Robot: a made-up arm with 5 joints.
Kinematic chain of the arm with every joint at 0, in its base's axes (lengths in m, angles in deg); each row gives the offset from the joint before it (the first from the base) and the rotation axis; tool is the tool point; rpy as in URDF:
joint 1: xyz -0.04 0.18 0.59 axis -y
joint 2: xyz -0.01 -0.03 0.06 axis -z
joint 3: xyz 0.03 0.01 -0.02 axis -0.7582 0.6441 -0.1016
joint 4: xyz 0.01 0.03 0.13 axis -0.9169 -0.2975 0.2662
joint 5: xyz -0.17 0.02 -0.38 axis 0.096 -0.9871 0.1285
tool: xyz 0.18 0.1 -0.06 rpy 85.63 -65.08 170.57
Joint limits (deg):
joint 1: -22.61..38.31
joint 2: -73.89..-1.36
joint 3: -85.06..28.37
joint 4: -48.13..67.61
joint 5: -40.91..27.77
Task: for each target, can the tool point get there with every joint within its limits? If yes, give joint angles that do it. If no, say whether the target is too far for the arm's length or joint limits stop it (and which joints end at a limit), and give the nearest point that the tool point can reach.
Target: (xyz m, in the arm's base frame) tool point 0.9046 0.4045 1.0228
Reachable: no: too far | nearest point 0.3923 0.2649 0.7691 | short by 0.589 m
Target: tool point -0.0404 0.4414 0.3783
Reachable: yes | joints -8.30 -12.12 -22.96 -4.10 -8.16
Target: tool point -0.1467 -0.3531 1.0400
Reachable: no: joint limits stop it (at a limit: joint 1, joint 2, joint 3, joint 4, joint 5) | nearest point -0.1494 0.0605 0.9596 | short by 0.421 m
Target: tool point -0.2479 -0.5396 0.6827
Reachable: no: joint limits stop it (at a limit: joint 1, joint 2, joint 3, joint 4, joint 5) | nearest point 0.0967 -0.2931 0.6423 | short by 0.426 m
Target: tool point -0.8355 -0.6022 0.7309
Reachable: no: too far | nearest point -0.5816 0.0633 0.6859 | short by 0.714 m
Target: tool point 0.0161 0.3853 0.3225
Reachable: yes | joints 28.84 -32.99 -11.98 -3.96 -10.79
